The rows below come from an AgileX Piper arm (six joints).
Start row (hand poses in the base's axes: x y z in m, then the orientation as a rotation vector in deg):
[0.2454 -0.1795 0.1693 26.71 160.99 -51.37]
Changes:
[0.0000 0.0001 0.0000 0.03 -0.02 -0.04]
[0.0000 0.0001 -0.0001 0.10 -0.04 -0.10]
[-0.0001 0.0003 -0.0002 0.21 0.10 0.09]
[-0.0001 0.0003 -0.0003 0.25 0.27 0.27]
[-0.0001 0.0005 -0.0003 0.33 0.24 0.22]
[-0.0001 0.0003 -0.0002 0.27 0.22 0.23]
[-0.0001 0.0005 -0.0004 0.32 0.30 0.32]
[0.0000 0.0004 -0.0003 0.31 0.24 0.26]
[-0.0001 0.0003 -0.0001 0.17 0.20 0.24]
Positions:
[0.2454 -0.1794 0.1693 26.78 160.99 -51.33]
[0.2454 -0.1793 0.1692 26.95 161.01 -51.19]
[0.2453 -0.1790 0.1690 26.82 161.22 -50.93]
[0.2452 -0.1787 0.1687 26.38 161.60 -50.67]
[0.2451 -0.1782 0.1684 26.03 162.00 -50.29]
[0.2450 -0.1779 0.1682 25.66 162.35 -49.98]
[0.2449 -0.1774 0.1678 25.14 162.79 -49.62]
[0.2449 -0.1770 0.1675 24.72 163.17 -49.26]
[0.2448 -0.1767 0.1674 24.33 163.44 -49.07]

